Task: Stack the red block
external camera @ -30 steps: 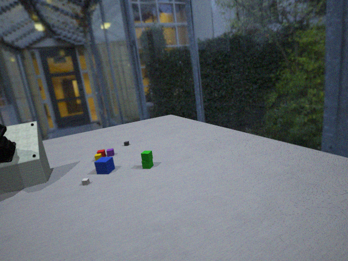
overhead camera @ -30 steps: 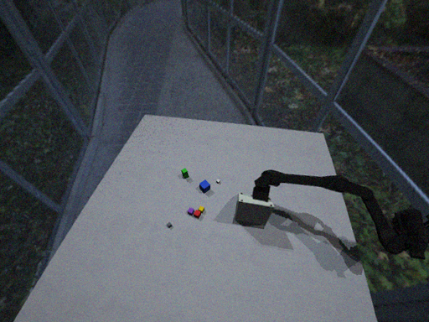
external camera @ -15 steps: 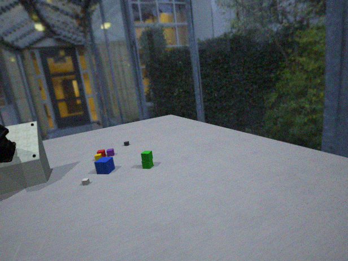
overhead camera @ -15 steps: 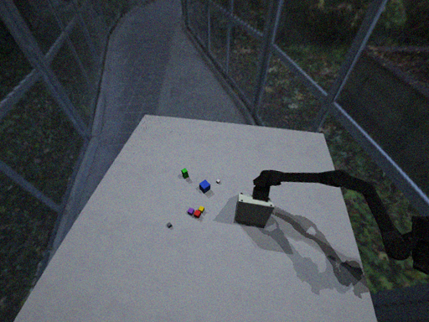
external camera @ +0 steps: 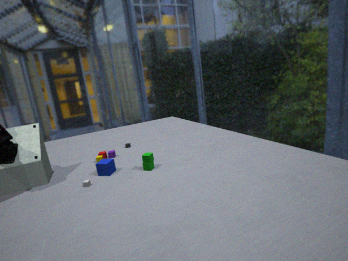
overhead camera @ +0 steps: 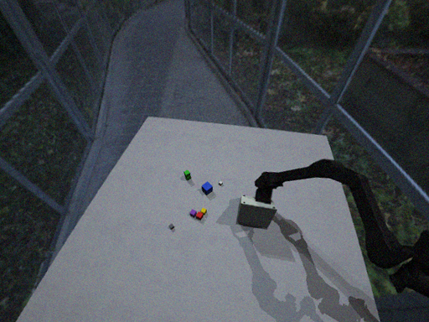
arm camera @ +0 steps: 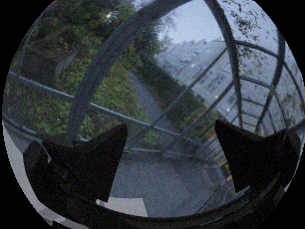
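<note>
The red block is 77 cm ahead of my gripper tip, 40 cm below it and 20 cm to the right of it. Round my gripper tip: purple block 81 cm ahead, 40 cm below, 20 cm to the right; small white cube 74 cm ahead, 41 cm to the right, 40 cm below; yellow block 76 cm ahead, 40 cm below, 22 cm to the right.
</note>
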